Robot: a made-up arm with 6 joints. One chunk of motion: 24 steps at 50 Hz.
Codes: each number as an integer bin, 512 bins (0 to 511) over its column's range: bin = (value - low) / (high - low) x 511, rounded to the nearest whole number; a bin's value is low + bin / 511 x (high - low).
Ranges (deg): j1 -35..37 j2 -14..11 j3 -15..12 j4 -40..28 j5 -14..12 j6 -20..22
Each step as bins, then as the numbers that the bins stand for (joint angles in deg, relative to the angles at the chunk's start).
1 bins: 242 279 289 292 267 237
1 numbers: -0.90 -0.35 0.27 -1.14 -0.41 -0.52
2 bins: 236 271 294 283 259 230
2 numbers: -1.75 -0.74 0.53 -2.34 -0.82 -1.10
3 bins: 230 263 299 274 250 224
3 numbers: -2.59 -1.13 0.80 -3.54 -1.28 -1.59
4 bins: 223 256 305 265 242 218
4 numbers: -3.58 -1.48 1.12 -4.74 -1.69 -2.08
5 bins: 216 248 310 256 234 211
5 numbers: -4.57 -1.87 1.38 -5.93 -2.09 -2.66
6 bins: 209 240 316 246 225 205
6 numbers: -5.55 -2.26 1.70 -7.26 -2.55 -3.15
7 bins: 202 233 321 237 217 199
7 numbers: -6.54 -2.60 1.96 -8.46 -2.96 -3.64
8 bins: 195 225 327 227 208 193
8 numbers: -7.52 -2.99 2.28 -9.79 -3.42 -4.14
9 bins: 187 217 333 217 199 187
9 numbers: -8.65 -3.38 2.59 -11.12 -3.87 -4.63
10 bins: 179 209 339 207 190 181
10 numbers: -9.78 -3.77 2.91 -12.45 -4.33 -5.12
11 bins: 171 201 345 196 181 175
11 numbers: -10.91 -4.17 3.23 -13.92 -4.79 -5.62
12 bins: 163 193 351 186 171 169
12 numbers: -12.03 -4.56 3.55 -15.25 -5.30 -6.11
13 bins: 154 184 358 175 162 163
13 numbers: -13.30 -5.00 3.92 -16.71 -5.76 -6.60
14 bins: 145 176 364 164 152 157
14 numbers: -14.57 -5.39 4.23 -18.18 -6.27 -7.10
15 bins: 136 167 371 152 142 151
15 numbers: -15.84 -5.83 4.60 -19.77 -6.77 -7.59
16 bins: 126 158 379 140 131 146
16 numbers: -17.25 -6.27 5.03 -21.37 -7.33 -8.00
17 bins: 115 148 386 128 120 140
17 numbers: -18.80 -6.76 5.40 -22.97 -7.89 -8.49
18 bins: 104 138 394 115 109 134
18 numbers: -20.35 -7.25 5.82 -24.70 -8.45 -8.99
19 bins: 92 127 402 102 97 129
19 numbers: -22.04 -7.79 6.24 -26.43 -9.06 -9.40
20 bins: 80 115 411 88 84 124
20 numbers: -23.73 -8.37 6.72 -28.29 -9.73 -9.81
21 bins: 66 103 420 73 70 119
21 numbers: -25.70 -8.96 7.19 -30.29 -10.44 -10.22
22 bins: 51 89 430 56 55 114
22 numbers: -27.81 -9.65 7.72 -32.55 -11.20 -10.63
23 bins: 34 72 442 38 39 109
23 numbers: -30.21 -10.48 8.35 -34.94 -12.02 -11.04
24 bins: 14 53 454 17 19 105
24 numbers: -33.03 -11.41 8.99 -37.74 -13.03 -11.37
